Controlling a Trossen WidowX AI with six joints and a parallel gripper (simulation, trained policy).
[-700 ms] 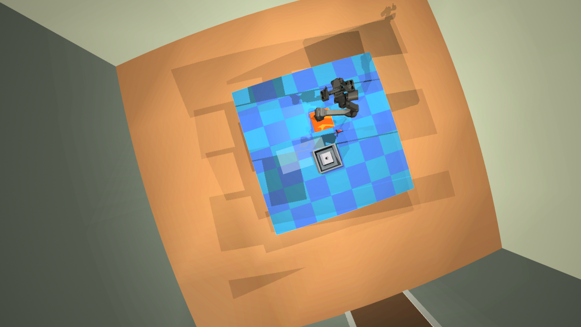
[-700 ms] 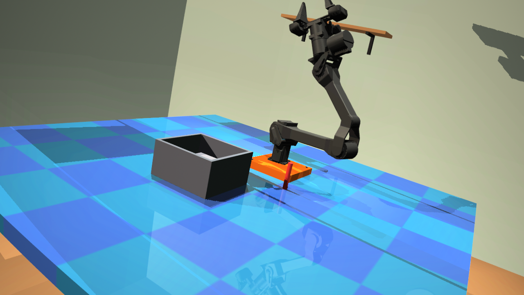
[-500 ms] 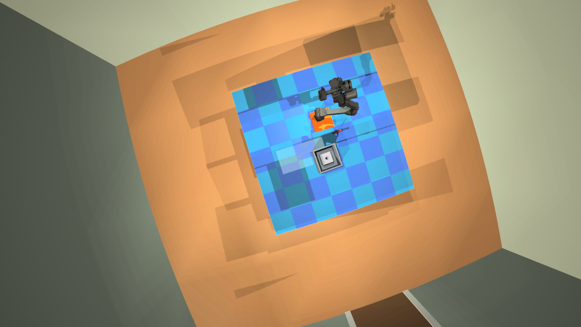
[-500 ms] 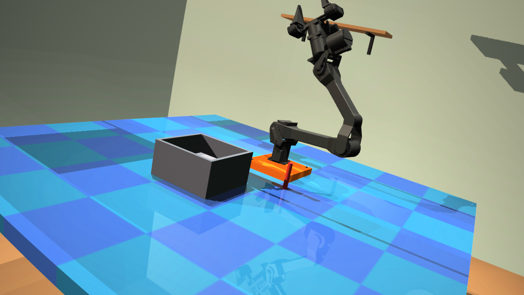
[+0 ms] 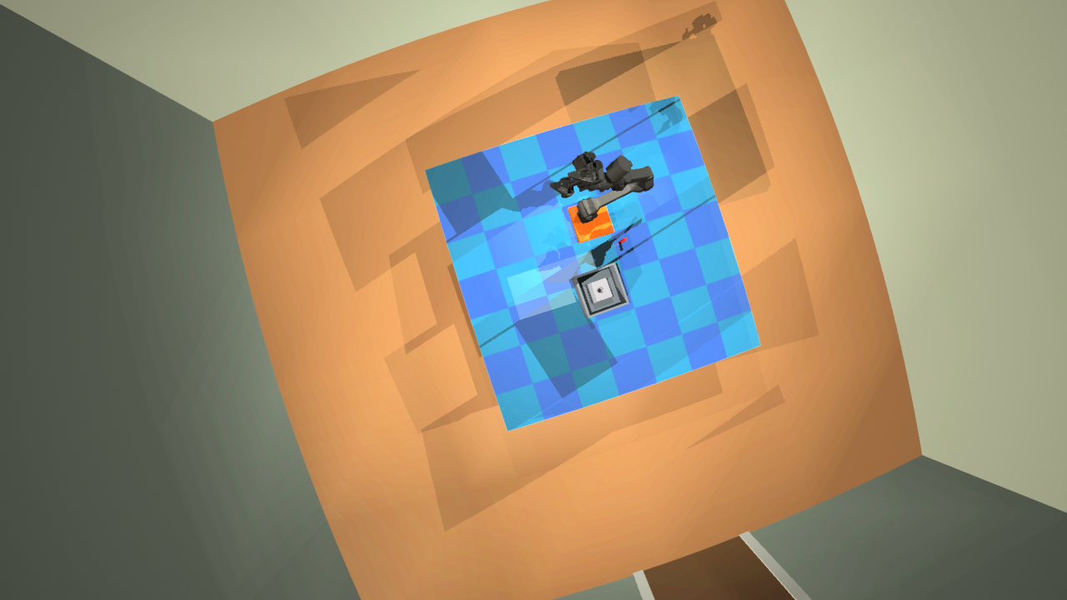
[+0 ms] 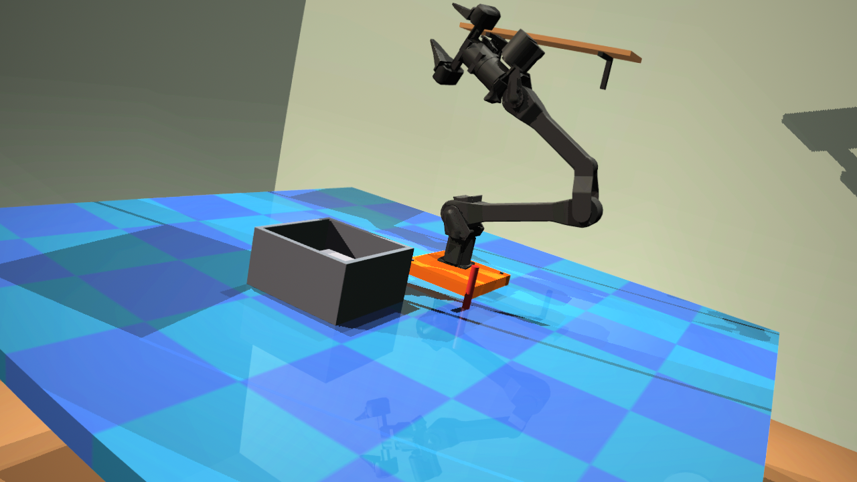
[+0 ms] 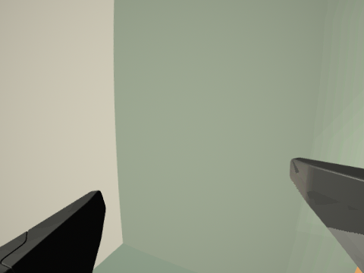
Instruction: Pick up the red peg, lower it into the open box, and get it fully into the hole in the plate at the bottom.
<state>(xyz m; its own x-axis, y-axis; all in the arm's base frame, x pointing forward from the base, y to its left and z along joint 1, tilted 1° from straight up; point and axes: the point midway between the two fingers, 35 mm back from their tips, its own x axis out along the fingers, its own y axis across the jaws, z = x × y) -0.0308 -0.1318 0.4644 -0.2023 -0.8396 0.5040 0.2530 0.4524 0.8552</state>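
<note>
My gripper tip is now 23 cm short of the red peg, 25 cm to the right of it and 46 cm above it. From my gripper tip the other things lie so: light plate: 38 cm ahead, 5 cm to the left, 46 cm below; then grey box: 38 cm ahead, 5 cm to the left, 48 cm below.
</note>
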